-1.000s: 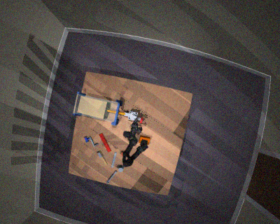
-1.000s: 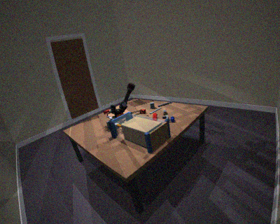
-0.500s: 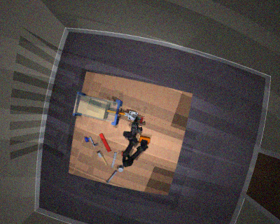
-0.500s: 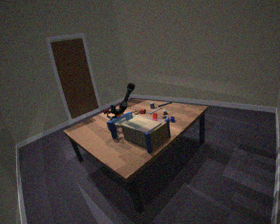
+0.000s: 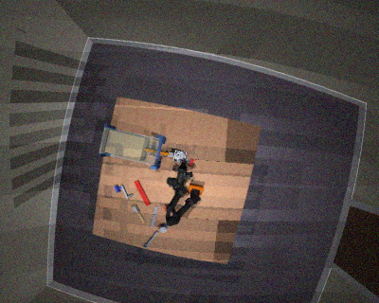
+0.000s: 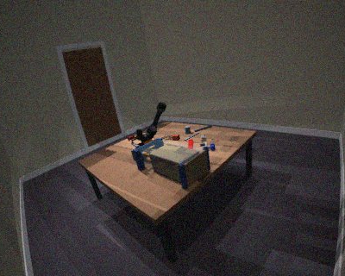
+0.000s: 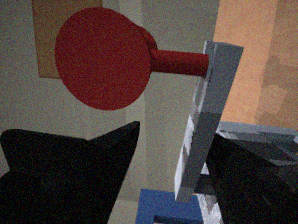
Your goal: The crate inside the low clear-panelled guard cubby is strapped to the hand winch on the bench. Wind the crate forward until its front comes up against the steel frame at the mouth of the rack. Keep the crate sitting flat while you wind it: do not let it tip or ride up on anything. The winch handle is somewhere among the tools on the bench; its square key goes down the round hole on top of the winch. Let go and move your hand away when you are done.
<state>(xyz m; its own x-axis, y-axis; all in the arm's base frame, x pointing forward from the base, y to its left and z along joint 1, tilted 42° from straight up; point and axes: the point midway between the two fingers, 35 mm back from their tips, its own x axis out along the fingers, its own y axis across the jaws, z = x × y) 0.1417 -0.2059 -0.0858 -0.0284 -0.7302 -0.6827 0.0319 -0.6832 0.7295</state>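
Now: the red-knobbed winch handle 10 mm behind my gripper tip, 10 mm to the left of it and 10 mm below it. The rest, counted from my gripper tip: blue frame (210 mm ahead, 30 mm below); grey hand winch (30 mm ahead, 10 mm to the right, 100 mm below); red knob (50 mm behind, 20 mm to the left, 20 mm above).
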